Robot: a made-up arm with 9 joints. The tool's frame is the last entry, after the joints. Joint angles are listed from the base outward.
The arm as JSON. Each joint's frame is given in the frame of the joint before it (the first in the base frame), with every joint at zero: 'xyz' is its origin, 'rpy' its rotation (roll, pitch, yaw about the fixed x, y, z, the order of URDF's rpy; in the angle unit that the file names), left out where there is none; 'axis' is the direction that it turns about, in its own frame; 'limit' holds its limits. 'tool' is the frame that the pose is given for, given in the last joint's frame.
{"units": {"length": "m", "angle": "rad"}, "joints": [
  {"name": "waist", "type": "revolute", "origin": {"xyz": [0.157, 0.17, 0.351]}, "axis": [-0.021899, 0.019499, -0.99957], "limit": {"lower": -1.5, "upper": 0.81}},
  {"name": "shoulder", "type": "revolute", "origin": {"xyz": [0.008, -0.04, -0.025]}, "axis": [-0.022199, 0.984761, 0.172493], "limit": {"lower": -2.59, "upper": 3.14}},
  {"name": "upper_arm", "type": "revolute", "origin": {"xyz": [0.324, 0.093, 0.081]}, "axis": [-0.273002, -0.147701, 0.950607], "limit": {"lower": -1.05, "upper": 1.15}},
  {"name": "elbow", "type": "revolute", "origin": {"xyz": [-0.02, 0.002, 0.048]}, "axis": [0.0, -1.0, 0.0], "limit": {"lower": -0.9, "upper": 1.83}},
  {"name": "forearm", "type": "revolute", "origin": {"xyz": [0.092, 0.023, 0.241]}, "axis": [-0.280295, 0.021, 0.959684], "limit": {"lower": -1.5, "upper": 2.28}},
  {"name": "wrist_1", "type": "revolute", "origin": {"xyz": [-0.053, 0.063, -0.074]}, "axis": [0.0, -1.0, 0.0], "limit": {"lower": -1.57, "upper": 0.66}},
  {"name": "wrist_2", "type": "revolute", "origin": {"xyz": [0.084, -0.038, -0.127]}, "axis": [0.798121, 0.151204, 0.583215], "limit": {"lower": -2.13, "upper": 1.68}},
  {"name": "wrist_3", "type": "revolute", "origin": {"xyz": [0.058, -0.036, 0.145]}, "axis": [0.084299, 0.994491, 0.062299], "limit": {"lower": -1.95, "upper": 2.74}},
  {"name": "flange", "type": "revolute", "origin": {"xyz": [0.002, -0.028, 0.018]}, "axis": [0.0, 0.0, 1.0], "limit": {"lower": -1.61, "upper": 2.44}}
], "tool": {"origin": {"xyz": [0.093, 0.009, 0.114], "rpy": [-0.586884, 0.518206, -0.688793]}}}
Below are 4 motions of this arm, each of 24 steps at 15 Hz.
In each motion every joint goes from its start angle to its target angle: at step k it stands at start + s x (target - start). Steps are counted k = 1, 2, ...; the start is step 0. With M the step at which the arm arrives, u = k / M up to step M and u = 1 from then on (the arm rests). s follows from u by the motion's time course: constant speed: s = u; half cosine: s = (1 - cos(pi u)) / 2; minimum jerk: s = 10 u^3 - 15 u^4 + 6 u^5.
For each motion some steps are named. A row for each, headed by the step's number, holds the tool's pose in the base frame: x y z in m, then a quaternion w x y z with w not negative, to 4 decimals.
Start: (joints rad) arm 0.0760 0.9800 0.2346 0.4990 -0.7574 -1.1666 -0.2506 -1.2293 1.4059
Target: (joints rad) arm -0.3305 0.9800 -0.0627 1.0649 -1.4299 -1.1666 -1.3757 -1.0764 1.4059
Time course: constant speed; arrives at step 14
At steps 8, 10, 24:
8: 0.6283 0.5754 0.2998 0.7285 -0.4767 0.3877 0.3030
10: 0.6238 0.6111 0.3048 0.7037 -0.5120 0.3960 0.2929
24: 0.6099 0.6738 0.3160 0.6539 -0.5694 0.4157 0.2745

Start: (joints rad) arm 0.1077 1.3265 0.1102 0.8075 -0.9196 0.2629 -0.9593 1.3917 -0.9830
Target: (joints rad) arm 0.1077 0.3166 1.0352 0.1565 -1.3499 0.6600 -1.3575 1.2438 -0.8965
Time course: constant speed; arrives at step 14
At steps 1, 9, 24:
1: 0.5988 0.1438 0.2775 0.2810 0.0727 -0.6670 0.6862
9: 0.6227 0.1786 0.5464 0.1324 -0.0582 -0.6205 0.7708
24: 0.5256 0.2496 0.7114 0.0208 -0.1872 -0.5161 0.8356

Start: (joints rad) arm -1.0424 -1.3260 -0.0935 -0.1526 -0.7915 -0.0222 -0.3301 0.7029 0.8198
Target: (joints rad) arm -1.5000 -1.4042 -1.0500 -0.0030 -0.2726 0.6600 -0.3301 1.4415 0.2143
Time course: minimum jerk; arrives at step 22
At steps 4, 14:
4: 0.2088 -0.0662 0.9821 0.8986 0.1972 0.1801 0.3482
14: 0.3928 -0.1639 0.8195 0.7277 0.3415 0.4440 0.3959

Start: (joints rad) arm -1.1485 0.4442 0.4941 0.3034 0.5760 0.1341 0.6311 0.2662 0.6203
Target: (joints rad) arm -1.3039 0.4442 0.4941 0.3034 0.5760 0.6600 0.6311 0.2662 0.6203
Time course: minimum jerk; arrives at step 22
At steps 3, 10, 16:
3: 0.0812 0.7744 0.6202 0.0739 -0.3312 -0.0091 0.9406
10: 0.0617 0.7420 0.6736 0.0614 -0.2588 -0.0903 0.9597
16: 0.0534 0.6968 0.7257 0.0448 -0.1662 -0.1771 0.9690

